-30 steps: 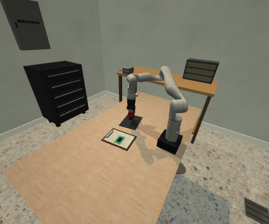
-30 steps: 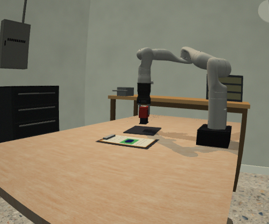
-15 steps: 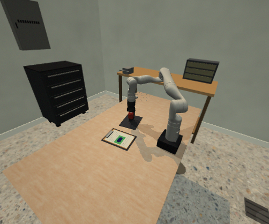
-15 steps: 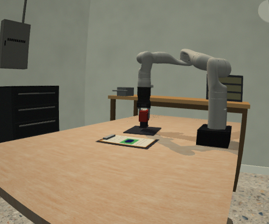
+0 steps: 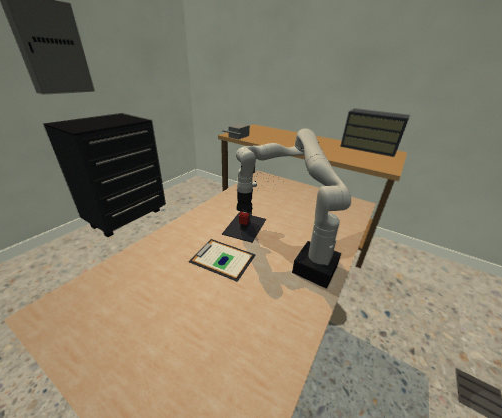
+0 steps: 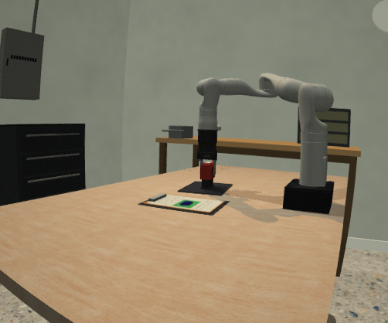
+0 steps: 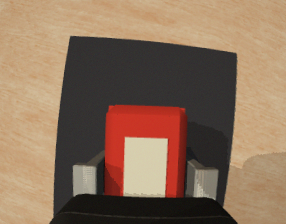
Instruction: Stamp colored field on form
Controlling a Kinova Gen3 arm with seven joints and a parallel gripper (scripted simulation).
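The red stamp lies 2 cm below my hand. Round my hand: clipboard: 28 cm to the left, 7 cm below, 5 cm behind; dark mat: 7 cm below.
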